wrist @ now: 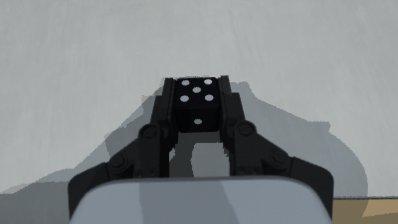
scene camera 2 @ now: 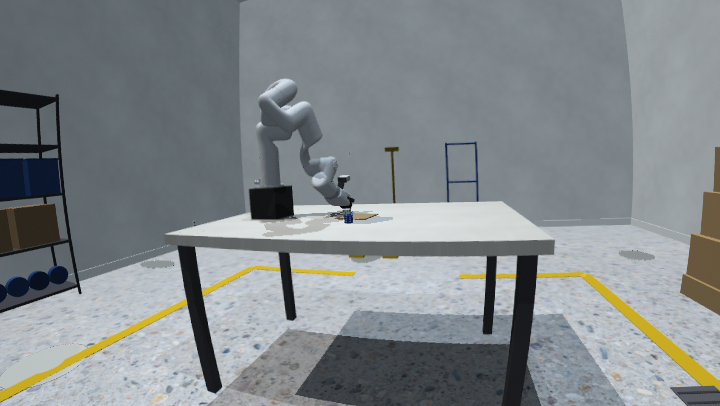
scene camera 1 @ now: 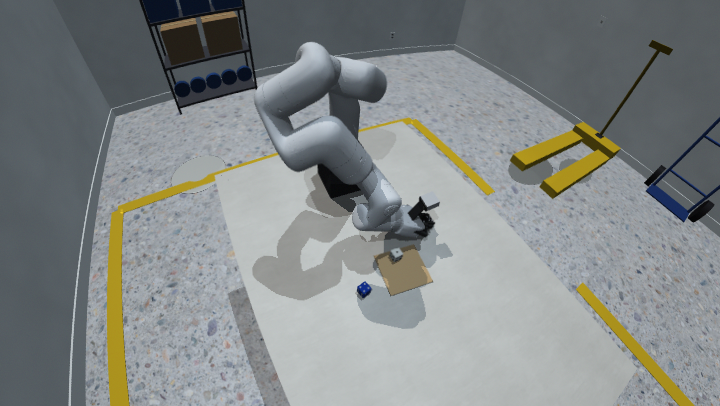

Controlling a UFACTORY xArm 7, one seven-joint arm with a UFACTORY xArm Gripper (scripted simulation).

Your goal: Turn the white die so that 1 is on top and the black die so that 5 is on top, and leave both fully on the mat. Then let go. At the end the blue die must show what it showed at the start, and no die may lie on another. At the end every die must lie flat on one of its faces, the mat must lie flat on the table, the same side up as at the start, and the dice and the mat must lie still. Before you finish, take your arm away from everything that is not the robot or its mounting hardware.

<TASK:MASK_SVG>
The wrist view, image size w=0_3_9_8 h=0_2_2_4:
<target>my gripper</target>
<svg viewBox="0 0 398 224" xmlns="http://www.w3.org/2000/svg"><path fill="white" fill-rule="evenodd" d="M334 179L327 169L297 157L290 157L283 149L258 134L256 126L252 122L245 120L239 92L232 93L228 75L218 78L221 101L220 142L229 151L230 176L167 178L169 177L169 152L172 148L175 148L175 144L178 144L179 130L173 109L176 79L165 78L162 95L155 98L150 123L141 127L138 138L113 155L108 162L103 162L75 175L68 183L69 224L333 224Z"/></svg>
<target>black die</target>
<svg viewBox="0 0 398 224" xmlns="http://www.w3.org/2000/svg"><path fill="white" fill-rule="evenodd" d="M217 78L181 78L176 81L173 109L179 132L217 132L219 130L221 101Z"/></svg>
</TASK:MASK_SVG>
